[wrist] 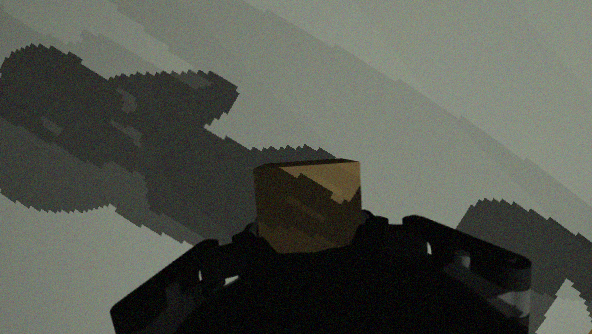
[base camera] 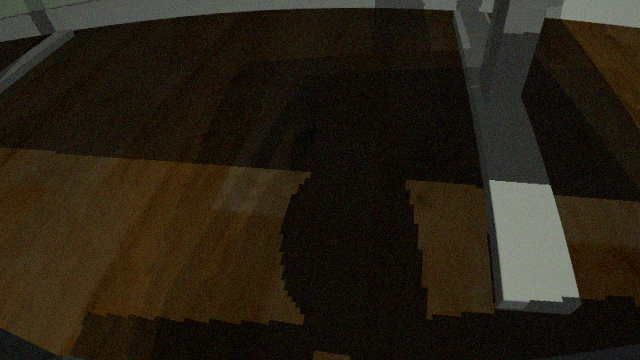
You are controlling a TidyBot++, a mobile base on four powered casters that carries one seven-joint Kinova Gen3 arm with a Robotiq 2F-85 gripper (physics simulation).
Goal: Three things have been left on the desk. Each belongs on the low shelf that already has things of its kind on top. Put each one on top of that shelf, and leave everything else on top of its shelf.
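Frame: origin at the arm's base, x left, y back, z up, level; metres.
Seen in the pictures: gripper, fingertip midpoint: [wrist: 308, 222].
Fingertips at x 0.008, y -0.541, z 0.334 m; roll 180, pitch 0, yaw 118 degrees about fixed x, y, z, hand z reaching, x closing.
Observation:
A point is followed by its place in that frame.
A tan-brown box-like block [wrist: 309, 210] {x -0.011, y -0.550, z 0.373 m} stands on the pale grey desk top [wrist: 450, 165] {x -0.073, y -0.447, z 0.323 m} in the wrist view, partly in shadow. My gripper [wrist: 308, 222] {x 0.008, y -0.541, z 0.334 m} is shut on the block, with a black fingertip against its left side and one against its right side. The block's lower part is hidden behind the gripper. The arm and gripper do not show in the base camera view. The other things left on the desk and the low shelves do not show in either view.
In the base view, a long grey-white foot bar [base camera: 535, 240] with an upright post [base camera: 512, 60] {x -0.231, y -0.525, z -0.292 m} stands on the wooden floor [base camera: 165, 240] {x 0.238, y -0.327, z -0.397 m} at right. Another grey bar [base camera: 37, 57] {x 0.908, y -0.965, z -0.380 m} lies at the far left. A pale wall runs along the back. Dark shadows cross floor and desk.

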